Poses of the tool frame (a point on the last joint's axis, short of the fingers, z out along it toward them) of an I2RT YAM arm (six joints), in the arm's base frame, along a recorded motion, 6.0 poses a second.
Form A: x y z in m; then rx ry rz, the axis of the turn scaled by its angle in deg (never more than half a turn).
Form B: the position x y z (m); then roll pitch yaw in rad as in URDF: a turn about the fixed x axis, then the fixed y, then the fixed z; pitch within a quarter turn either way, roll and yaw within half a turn. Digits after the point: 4 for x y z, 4 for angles.
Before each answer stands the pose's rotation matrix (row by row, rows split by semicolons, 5 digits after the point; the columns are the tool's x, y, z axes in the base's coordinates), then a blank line. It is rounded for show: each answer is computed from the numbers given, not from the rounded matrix.
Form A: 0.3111 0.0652 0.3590 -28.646 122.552 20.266
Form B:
-0.52722 -0.47364 0.70548; -0.22131 0.87813 0.42416; -0.82040 0.06749 -0.56779

0.3111 0.0652 0.3590 3.0233 0.9621 -2.7442
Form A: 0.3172 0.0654 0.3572 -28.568 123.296 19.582
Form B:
-0.53616 -0.46755 0.70280; -0.22680 0.88176 0.41359; -0.81308 0.06236 -0.57881

0.3172 0.0654 0.3572 3.0343 0.9494 -2.7414
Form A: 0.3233 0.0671 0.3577 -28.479 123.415 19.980
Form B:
-0.53889 -0.46845 0.70010; -0.22363 0.88084 0.41725; -0.81215 0.06829 -0.57944

0.3233 0.0671 0.3577 3.0243 0.9478 -2.7482
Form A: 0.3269 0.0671 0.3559 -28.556 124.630 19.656
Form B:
-0.55458 -0.46503 0.69006; -0.23007 0.88264 0.40990; -0.79969 0.06856 -0.59648

0.3269 0.0671 0.3559 3.0272 0.9268 -2.7483
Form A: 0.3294 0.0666 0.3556 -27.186 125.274 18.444
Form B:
-0.56411 -0.44210 0.69737; -0.22236 0.89472 0.38735; -0.79519 0.06345 -0.60303

0.3294 0.0666 0.3556 3.0368 0.9193 -2.7661
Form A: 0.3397 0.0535 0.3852 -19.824 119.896 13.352
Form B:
-0.49336 -0.33625 0.80220; -0.15153 0.94138 0.30140; -0.85652 0.02714 -0.51540

0.3397 0.0535 0.3852 3.0890 1.0285 -2.8436
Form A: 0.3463 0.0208 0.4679 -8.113 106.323 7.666
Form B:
-0.28339 -0.16603 0.94452; -0.02882 0.98593 0.16466; -0.95857 0.01945 -0.28419

0.3463 0.0208 0.4679 3.0733 1.2819 -3.0403
